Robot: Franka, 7 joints.
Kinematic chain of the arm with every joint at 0, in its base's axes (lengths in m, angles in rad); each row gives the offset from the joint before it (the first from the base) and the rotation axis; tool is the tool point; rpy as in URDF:
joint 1: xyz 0 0 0.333 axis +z
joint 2: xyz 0 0 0 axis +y
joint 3: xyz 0 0 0.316 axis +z
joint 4: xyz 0.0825 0 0 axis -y
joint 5: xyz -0.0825 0 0.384 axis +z
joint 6: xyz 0 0 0 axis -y
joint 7: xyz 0.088 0 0 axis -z
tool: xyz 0 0 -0.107 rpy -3.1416 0 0
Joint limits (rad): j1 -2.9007..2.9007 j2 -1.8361..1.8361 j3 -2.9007..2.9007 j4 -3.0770..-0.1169 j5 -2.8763..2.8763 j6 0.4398..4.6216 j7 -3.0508..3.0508
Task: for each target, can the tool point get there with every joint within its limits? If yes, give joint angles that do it. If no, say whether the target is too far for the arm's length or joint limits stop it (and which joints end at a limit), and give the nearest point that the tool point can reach.
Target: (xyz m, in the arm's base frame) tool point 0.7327 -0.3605 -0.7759
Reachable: no: too far | nearest point 0.4882 -0.2402 -0.2923 | short by 0.555 m
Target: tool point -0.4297 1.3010 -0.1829
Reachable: no: too far | nearest point -0.2518 0.7624 0.0307 | short by 0.606 m
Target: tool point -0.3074 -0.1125 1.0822
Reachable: yes | joints 2.1033 -0.3199 0.9970 -0.9282 1.4088 2.9926 1.9180
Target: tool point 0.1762 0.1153 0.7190
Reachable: yes | joints 0.8942 -0.7890 0.0848 -2.0561 -0.8097 0.8152 -2.0911
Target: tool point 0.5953 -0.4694 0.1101
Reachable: yes | joints -0.0158 1.4809 -0.9975 -1.1723 -0.8621 2.2859 -2.2900
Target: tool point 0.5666 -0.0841 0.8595
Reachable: yes | joints -0.5405 0.5175 0.3963 -0.7116 -1.2627 3.7088 0.2008
